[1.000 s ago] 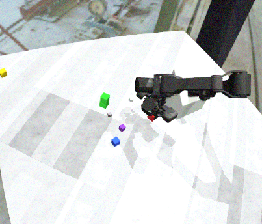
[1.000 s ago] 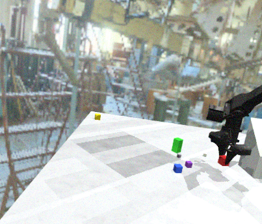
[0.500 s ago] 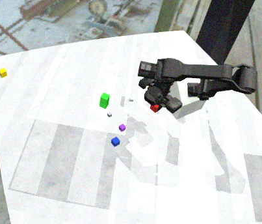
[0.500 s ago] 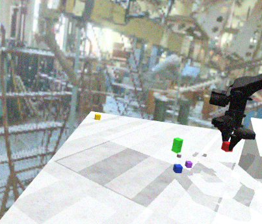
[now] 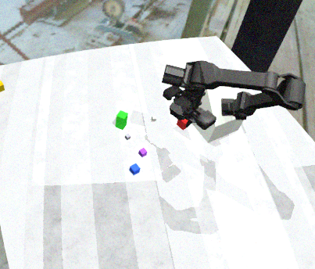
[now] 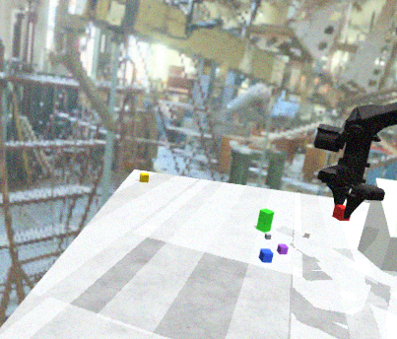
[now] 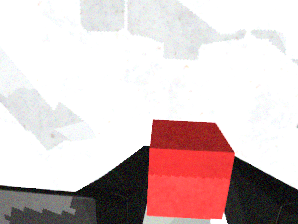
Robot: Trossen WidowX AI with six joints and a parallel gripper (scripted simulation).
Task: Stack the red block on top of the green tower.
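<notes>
Now: the tiny dark cube 160 mm ahead of my gripper tip, 120 mm below it and 80 mm to the right of it. Round my gripper tip: blue cube 180 mm ahead, 110 mm below, 60 mm to the left; purple cube 130 mm ahead, 110 mm below; red block 10 mm above.
</notes>
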